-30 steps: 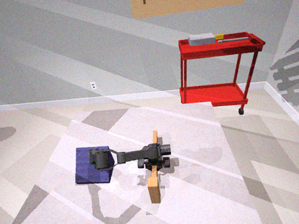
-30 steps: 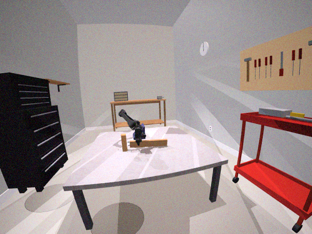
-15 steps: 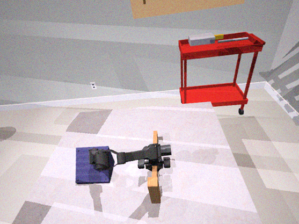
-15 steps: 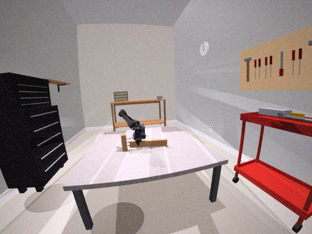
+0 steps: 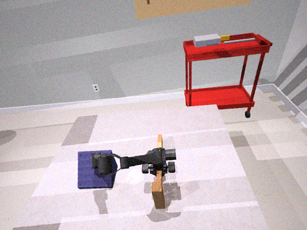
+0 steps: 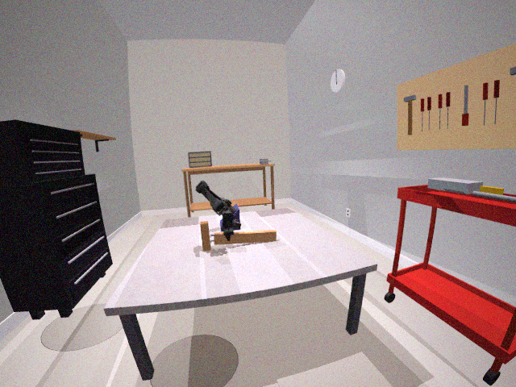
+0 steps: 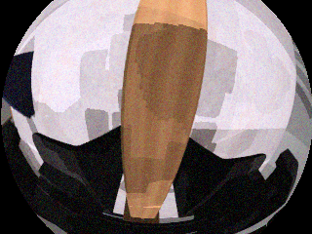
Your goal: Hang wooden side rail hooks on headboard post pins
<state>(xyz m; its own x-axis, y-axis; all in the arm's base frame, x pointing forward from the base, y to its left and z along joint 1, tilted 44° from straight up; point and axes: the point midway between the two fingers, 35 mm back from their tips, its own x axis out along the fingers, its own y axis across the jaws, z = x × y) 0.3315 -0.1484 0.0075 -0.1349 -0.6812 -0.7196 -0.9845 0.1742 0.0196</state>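
Now: the headboard post 20 mm behind my gripper tip, 140 mm to the right of it and 40 mm above it.
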